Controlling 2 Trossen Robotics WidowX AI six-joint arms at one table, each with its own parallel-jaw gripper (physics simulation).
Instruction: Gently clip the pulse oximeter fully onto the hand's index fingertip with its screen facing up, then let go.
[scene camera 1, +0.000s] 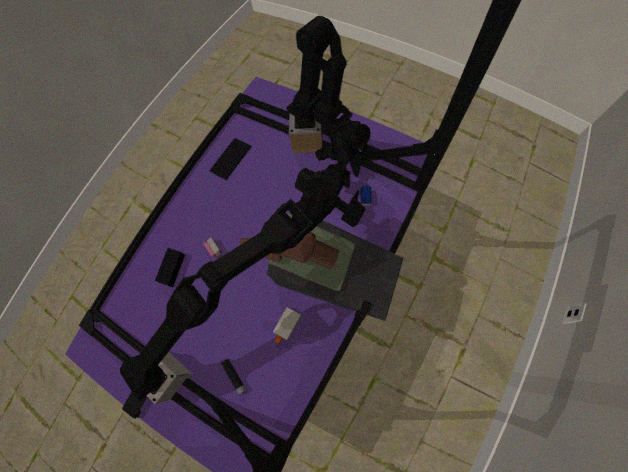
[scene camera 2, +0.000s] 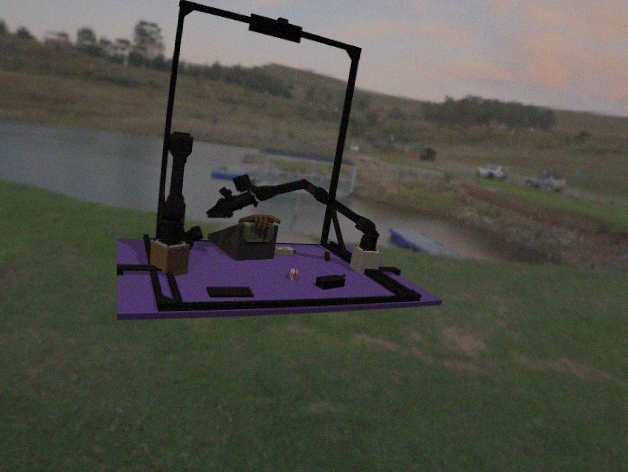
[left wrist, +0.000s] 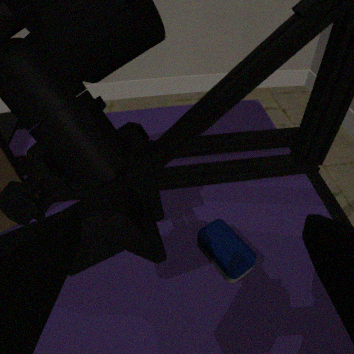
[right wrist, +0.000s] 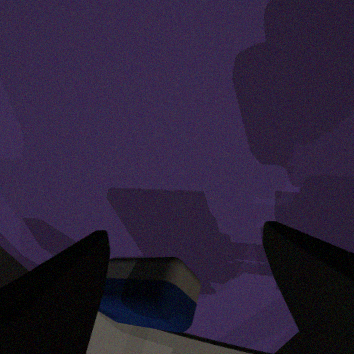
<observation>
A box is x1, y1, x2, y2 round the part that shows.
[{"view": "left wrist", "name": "my left gripper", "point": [194, 223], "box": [0, 208, 353, 353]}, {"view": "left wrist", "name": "my right gripper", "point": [161, 237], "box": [0, 89, 165, 275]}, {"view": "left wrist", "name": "blue pulse oximeter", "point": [228, 253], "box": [197, 218, 255, 282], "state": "on the table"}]
</observation>
